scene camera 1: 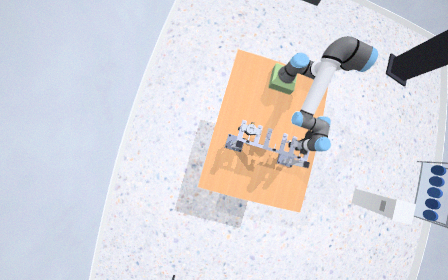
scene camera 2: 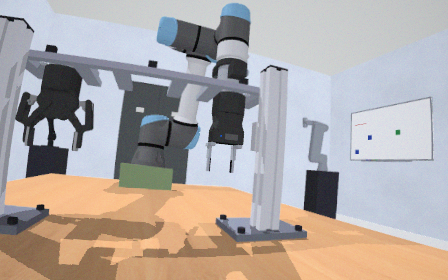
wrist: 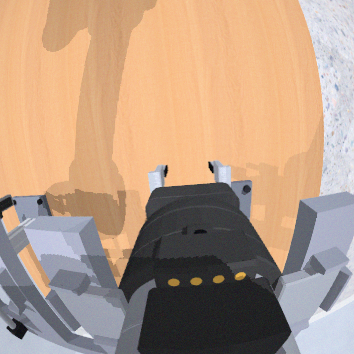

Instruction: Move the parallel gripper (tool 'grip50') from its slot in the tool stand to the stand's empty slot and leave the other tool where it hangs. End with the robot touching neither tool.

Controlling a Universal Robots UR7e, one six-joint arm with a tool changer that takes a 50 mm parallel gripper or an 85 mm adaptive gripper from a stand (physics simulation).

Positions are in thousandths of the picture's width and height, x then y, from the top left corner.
Labels:
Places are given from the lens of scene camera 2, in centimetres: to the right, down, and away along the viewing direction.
adaptive gripper (scene camera 2: 135,320): -31, -10, 41
tool stand (scene camera 2: 590,802): 7, 15, 41
The marked spots on the tool stand and the adaptive gripper are 46 cm apart.

